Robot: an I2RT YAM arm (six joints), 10 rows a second.
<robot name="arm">
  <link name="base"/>
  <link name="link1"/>
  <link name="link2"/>
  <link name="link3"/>
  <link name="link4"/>
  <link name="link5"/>
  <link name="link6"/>
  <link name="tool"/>
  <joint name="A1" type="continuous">
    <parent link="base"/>
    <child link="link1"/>
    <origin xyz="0 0 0.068"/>
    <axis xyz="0 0 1"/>
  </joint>
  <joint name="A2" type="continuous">
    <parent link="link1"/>
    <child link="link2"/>
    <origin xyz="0.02 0.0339 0.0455" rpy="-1.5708 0 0"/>
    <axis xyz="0 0 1"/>
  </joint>
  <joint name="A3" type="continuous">
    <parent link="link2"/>
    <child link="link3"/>
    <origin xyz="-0.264 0 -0.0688" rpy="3.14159 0 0"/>
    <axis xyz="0 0 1"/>
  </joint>
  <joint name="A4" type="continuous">
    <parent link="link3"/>
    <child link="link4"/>
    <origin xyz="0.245 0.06 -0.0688"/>
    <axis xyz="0 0 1"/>
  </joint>
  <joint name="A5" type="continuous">
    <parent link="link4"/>
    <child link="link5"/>
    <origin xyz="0.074 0.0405 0.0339" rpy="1.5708 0 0"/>
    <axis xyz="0 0 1"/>
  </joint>
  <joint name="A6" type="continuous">
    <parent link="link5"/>
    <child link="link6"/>
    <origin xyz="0.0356 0 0.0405" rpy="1.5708 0 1.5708"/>
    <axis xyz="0 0 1"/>
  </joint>
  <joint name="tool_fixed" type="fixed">
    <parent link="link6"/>
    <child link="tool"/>
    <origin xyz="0 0 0" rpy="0 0 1.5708"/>
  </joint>
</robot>
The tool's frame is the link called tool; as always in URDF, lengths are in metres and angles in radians. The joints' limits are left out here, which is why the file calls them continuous.
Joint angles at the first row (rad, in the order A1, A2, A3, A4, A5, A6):
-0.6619 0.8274 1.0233 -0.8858 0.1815 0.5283
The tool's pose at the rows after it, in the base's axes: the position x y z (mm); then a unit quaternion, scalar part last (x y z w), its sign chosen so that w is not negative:
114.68 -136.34 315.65 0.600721 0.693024 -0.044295 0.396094
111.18 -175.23 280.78 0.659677 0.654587 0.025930 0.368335
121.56 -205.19 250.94 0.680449 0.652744 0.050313 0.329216
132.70 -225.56 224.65 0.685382 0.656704 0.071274 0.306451
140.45 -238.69 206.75 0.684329 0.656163 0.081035 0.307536
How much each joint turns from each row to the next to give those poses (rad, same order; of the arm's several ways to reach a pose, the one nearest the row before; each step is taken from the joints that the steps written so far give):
-0.2174 0.0723 -0.0817 0.0922 -0.2208 0.0378
-0.1636 0.1283 -0.0654 0.1043 -0.1809 0.0540
-0.0313 0.1650 -0.0054 0.0759 -0.0386 0.0036
-0.0038 0.1332 -0.0026 0.0795 -0.0315 -0.0011
-0.0001 0.0831 -0.0091 0.0914 -0.0191 0.0048

